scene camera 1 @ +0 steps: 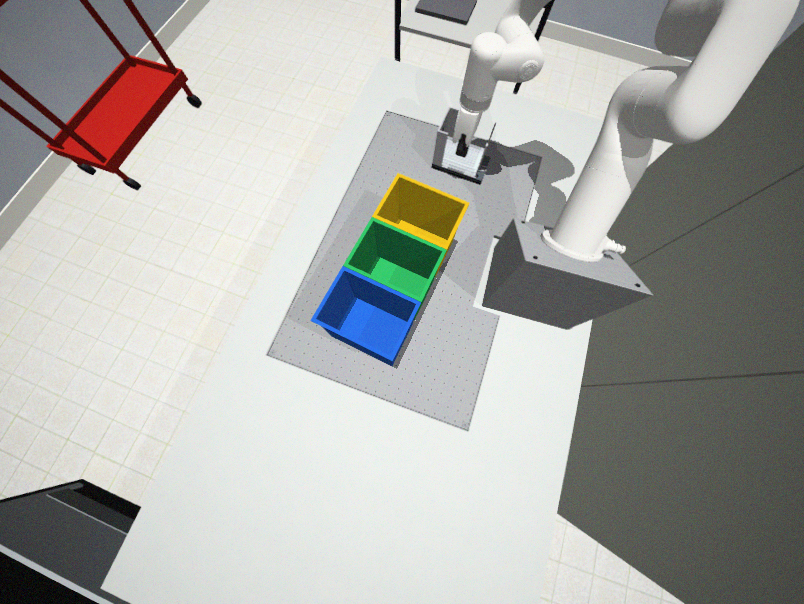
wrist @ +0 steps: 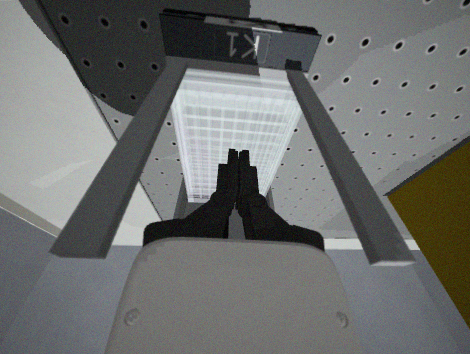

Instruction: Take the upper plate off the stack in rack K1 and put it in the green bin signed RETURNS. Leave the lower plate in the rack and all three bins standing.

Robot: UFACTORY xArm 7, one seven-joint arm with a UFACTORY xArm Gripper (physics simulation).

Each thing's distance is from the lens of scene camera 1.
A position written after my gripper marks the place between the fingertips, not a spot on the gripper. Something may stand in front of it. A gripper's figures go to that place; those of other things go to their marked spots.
my gripper [scene camera 1: 461, 154]: 1.01 m
yellow bin [scene camera 1: 423, 211]: 0.83 m
green bin [scene camera 1: 390, 256]: 0.81 m
